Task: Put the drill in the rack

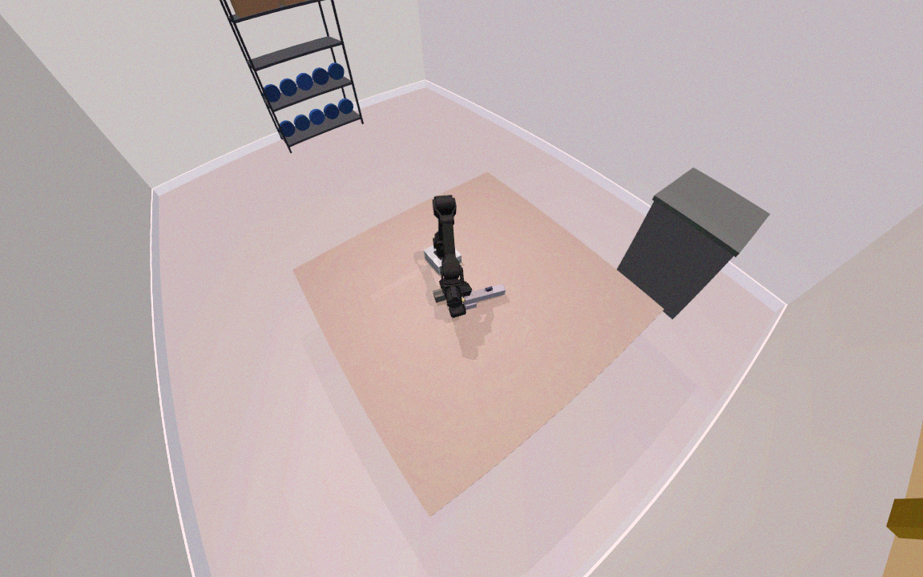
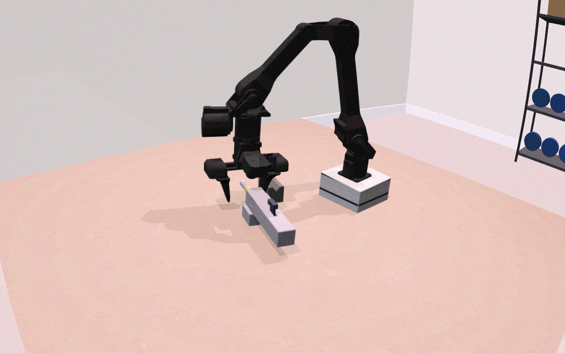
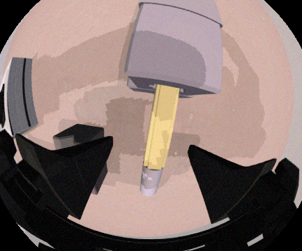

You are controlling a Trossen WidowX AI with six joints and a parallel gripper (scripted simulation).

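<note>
The drill is 4 cm to the left of my gripper tip, 3 cm above it and 1 cm ahead of it. Also, from my gripper tip: dark key (15 cm to the left, 6 cm ahead, 4 cm above); dark rack (8 cm behind).
</note>
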